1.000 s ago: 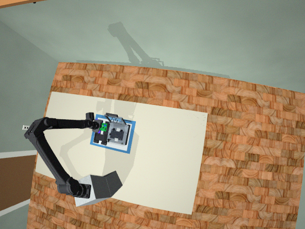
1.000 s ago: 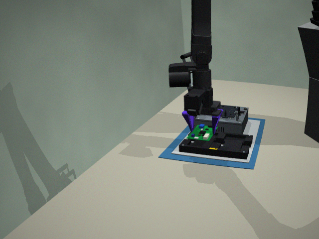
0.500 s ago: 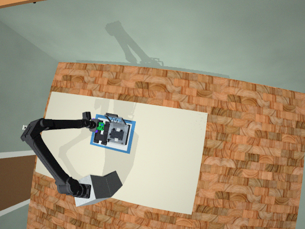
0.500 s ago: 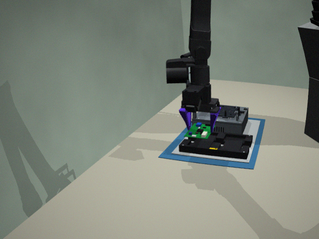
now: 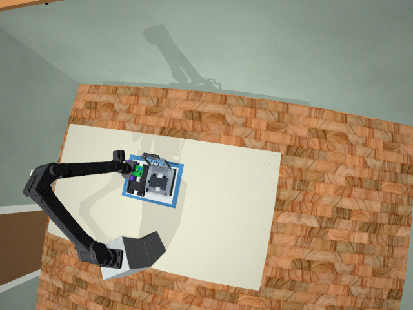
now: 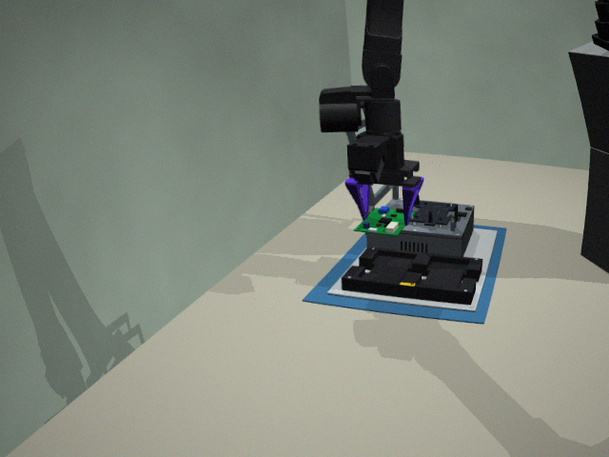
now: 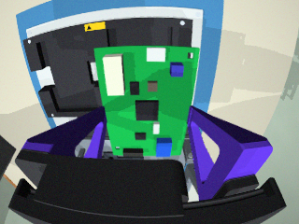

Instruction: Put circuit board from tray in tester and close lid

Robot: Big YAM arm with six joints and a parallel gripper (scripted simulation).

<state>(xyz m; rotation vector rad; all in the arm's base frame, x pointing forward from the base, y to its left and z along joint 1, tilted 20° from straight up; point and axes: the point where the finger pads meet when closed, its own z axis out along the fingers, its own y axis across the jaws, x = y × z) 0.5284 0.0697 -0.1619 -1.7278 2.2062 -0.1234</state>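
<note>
My hand is 12 cm to the left of the tester, 4 cm past it and 1 cm below it. Also, from my hand: tester lid (18 cm to the right, 7 cm above, 4 cm ahead); then tester plate (15 cm to the right, 7 cm behind, 4 cm below); then green circuit board (right at my hand).
</note>
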